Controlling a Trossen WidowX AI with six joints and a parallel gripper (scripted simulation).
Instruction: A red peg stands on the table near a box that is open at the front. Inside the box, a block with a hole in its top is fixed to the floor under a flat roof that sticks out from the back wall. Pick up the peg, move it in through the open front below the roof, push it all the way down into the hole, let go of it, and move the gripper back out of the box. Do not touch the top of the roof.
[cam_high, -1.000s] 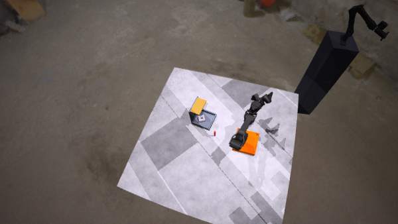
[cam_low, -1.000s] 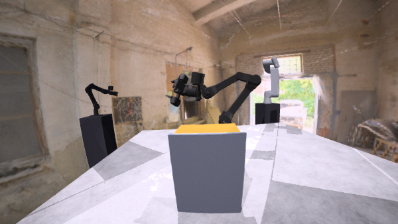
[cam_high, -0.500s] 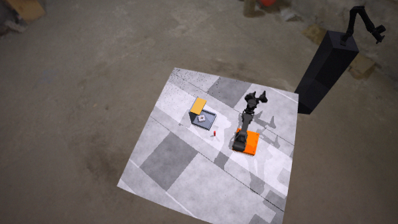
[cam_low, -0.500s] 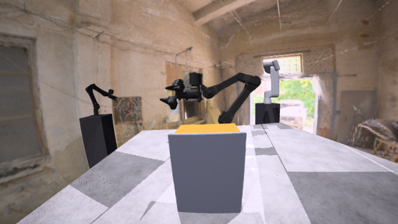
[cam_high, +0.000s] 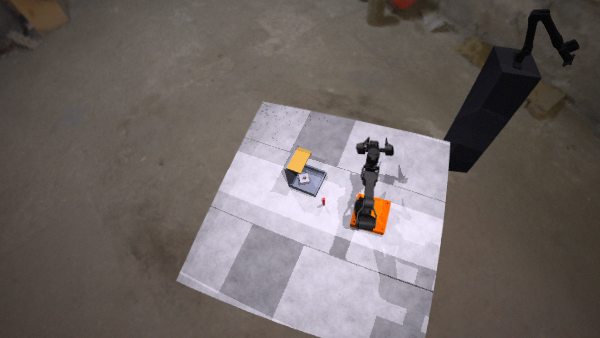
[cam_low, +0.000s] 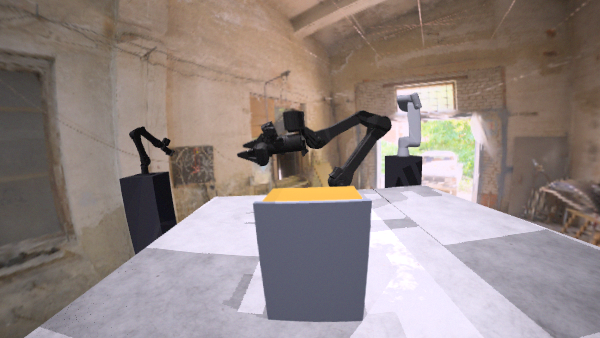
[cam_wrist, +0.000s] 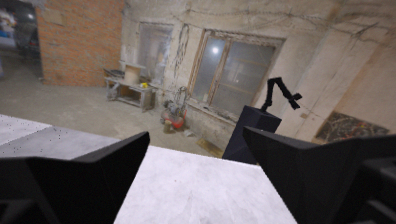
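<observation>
The red peg is 30 cm to the left of my gripper tip, 25 cm ahead of it and 24 cm below it. From my gripper tip the other things lie so: back wall 44 cm ahead, 17 cm below, 14 cm to the left; roof 39 cm ahead, 15 cm to the left, 7 cm below.
</observation>
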